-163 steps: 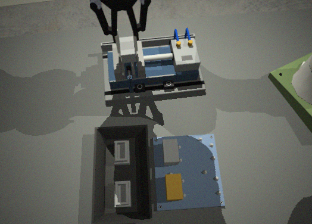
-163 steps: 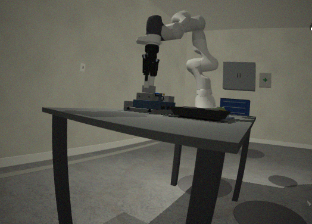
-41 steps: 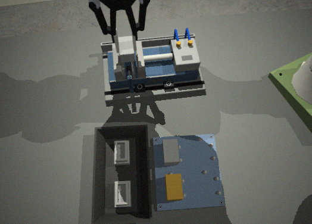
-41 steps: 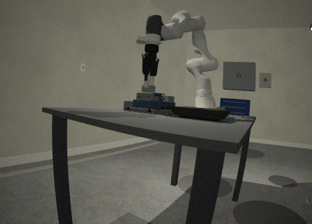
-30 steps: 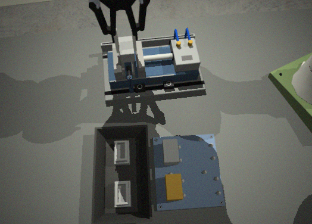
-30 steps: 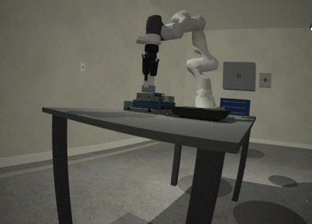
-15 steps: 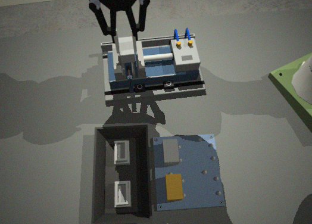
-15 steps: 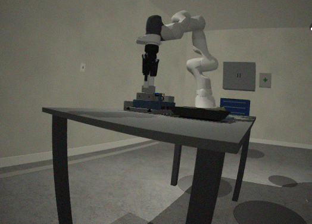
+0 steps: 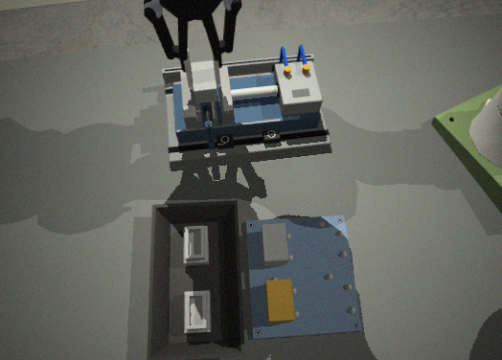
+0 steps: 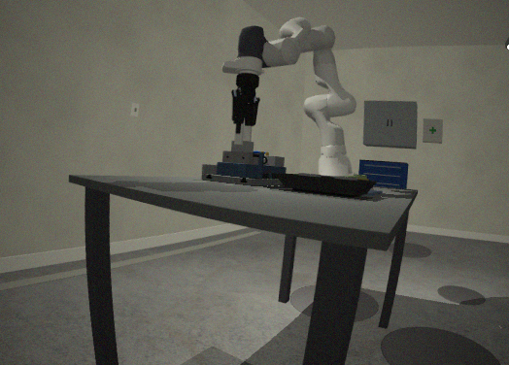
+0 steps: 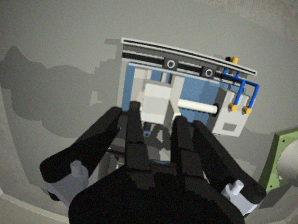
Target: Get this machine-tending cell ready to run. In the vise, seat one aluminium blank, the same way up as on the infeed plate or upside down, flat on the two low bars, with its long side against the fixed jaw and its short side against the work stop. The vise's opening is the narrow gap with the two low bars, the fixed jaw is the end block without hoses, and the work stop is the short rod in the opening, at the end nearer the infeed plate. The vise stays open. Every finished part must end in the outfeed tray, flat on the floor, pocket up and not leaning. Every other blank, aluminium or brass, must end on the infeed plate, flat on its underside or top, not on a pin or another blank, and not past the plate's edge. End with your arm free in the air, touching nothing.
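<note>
My gripper is now 7 cm above the fixed jaw, 3 cm short of it and 1 cm to the right of it. Also, from my hand: work stop: 6 cm below, 5 cm to the left; moving jaw: 7 cm below, 3 cm behind; vise: 11 cm below, 7 cm behind.
</note>
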